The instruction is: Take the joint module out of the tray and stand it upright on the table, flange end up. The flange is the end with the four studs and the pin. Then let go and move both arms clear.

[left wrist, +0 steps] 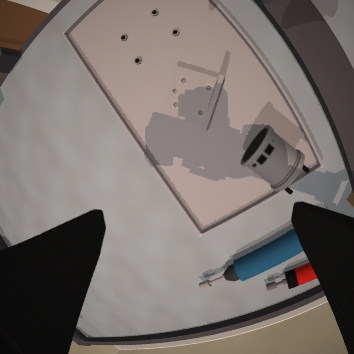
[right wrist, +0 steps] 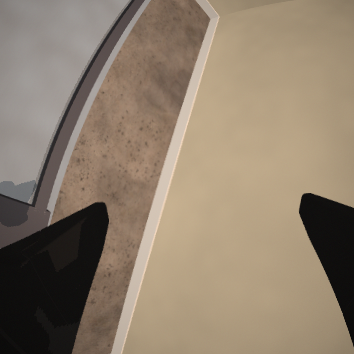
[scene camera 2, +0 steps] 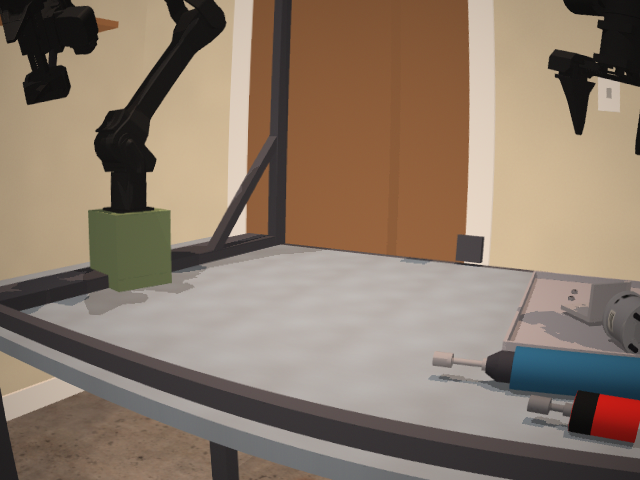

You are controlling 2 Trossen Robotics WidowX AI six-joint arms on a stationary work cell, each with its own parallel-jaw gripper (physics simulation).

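Frame: origin at the left arm's base, x left, y up, z ahead, level; millimetres.
Where they show: left gripper, fingertip midpoint: (left wrist: 201, 216) (scene camera 2: 607, 144); right gripper, fingertip midpoint: (right wrist: 208, 208) (scene camera 2: 20, 73); right arm's base at its link origin: (scene camera 2: 128, 210).
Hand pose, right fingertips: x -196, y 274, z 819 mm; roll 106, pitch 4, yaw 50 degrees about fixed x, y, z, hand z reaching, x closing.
Note:
Things, the pixels of their top centre, and the offset from my right fingertips. "spot": a spot on its surface instead.
- joint module at its top centre: (left wrist: 281, 167) dx -10, dy -241, dz -733 mm
- shallow pinkish tray at its top centre: (left wrist: 181, 79) (scene camera 2: 594, 304) dx -174, dy -292, dz -740 mm
- blue tool at a spot on its surface: (scene camera 2: 573, 372) spot: dx +116, dy -280, dz -609 mm
- red tool at its top centre: (scene camera 2: 587, 393) (left wrist: 292, 284) dx +176, dy -274, dz -602 mm
- green block at its top centre: (scene camera 2: 128, 210) dx -254, dy -193, dz -37 mm
The joint module (scene camera 2: 622, 321) (left wrist: 275, 159) is a grey cylinder lying on its side in the shallow pinkish tray (scene camera 2: 549, 290) (left wrist: 196, 200). In the left wrist view its dark open end faces up-left, and black studs show at its flange end, by the tray's lower right corner. Part of it is cut off in the scene view. My left gripper (scene camera 2: 608, 143) (left wrist: 201, 216) is open and empty, high above the tray. My right gripper (scene camera 2: 46, 86) (right wrist: 208, 208) is open and empty, raised at the far left of the scene view, away from the tray.
A grey angled bracket (scene camera 2: 594, 304) (left wrist: 216, 100) stands in the tray beside the module. A blue tool (scene camera 2: 573, 372) (left wrist: 267, 256) and a red tool (scene camera 2: 615, 417) (left wrist: 304, 276) lie just outside the tray. The right arm stands on a green block (scene camera 2: 129, 248).

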